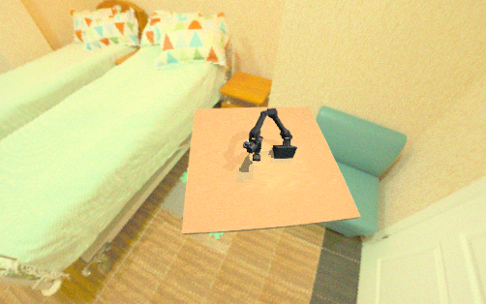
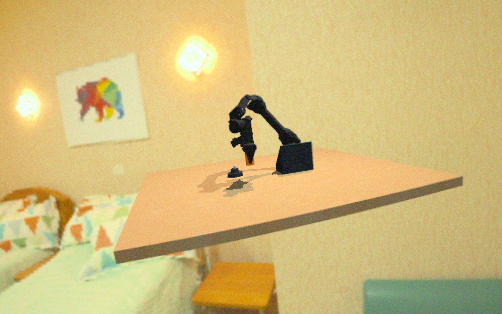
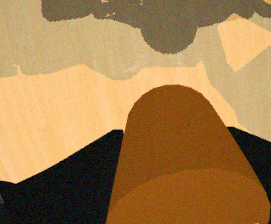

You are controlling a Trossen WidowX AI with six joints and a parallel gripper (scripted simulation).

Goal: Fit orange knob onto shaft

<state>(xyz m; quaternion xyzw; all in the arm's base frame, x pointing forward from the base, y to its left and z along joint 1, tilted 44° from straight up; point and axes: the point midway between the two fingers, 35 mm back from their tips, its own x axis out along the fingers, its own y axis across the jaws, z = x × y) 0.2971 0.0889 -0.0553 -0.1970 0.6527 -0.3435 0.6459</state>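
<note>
The shaft lies 21 cm to the right of my gripper tip, 7 cm below it and 3 cm ahead of it. The rest, counted from my gripper tip: orange knob: 3 cm above.
</note>
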